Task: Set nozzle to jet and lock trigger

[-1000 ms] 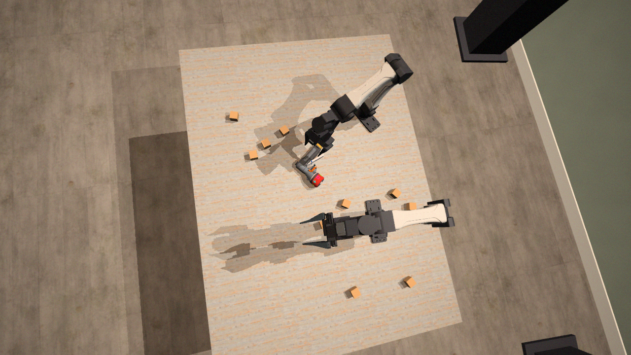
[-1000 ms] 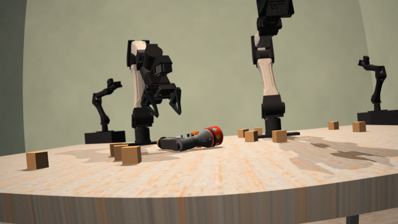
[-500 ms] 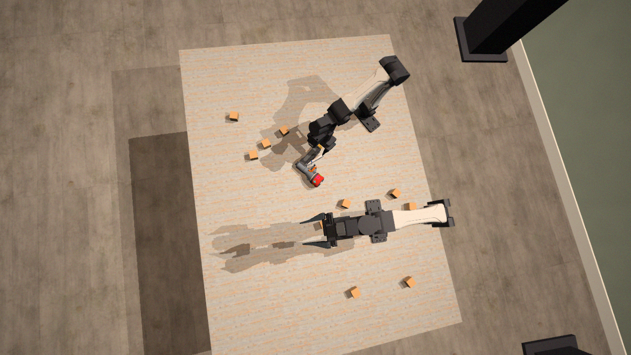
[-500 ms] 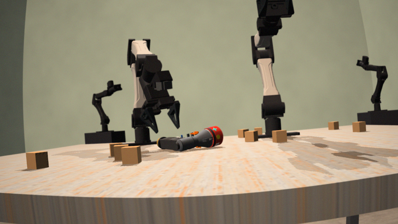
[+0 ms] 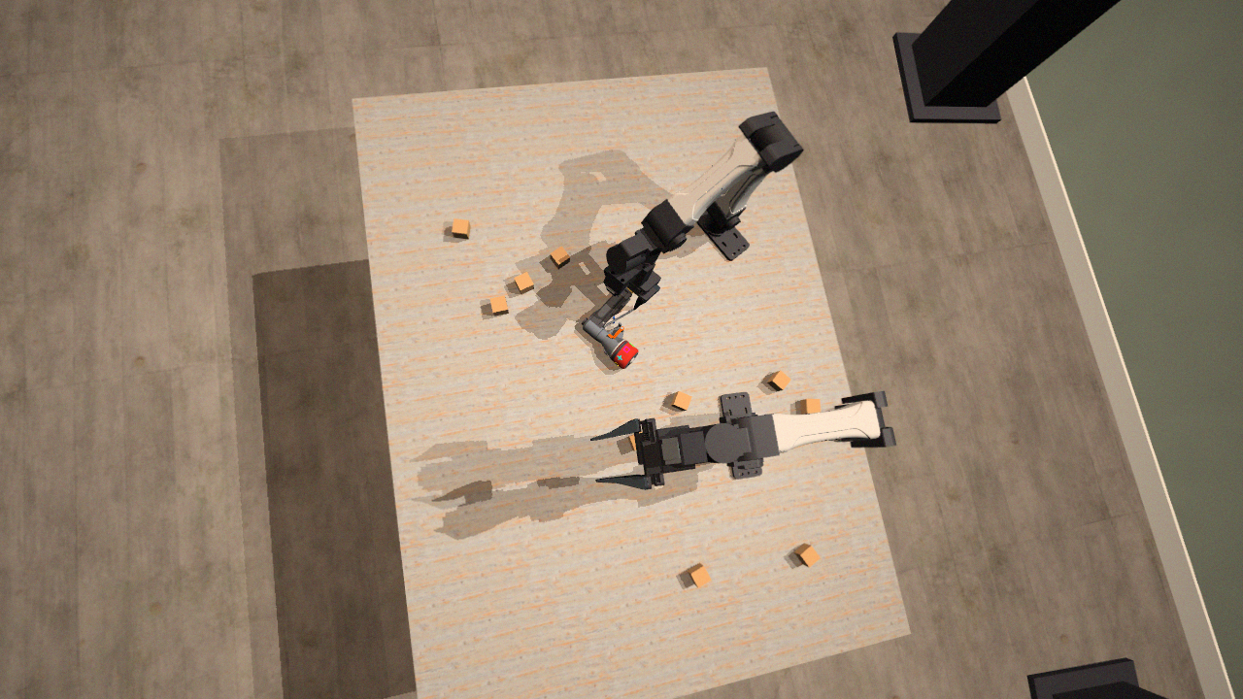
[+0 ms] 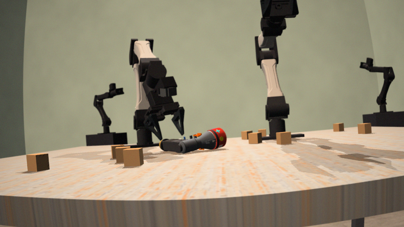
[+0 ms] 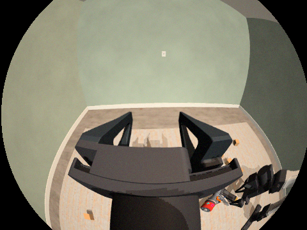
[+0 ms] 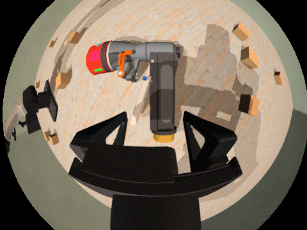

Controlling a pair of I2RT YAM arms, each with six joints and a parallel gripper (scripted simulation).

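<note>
Right now my right hand is 10 mm short of the pale trigger, 40 mm to the right of it and 30 mm above it. The rest, counted from my right hand: red spray ring: 10 mm ahead, 140 mm to the left, 20 mm below.
</note>
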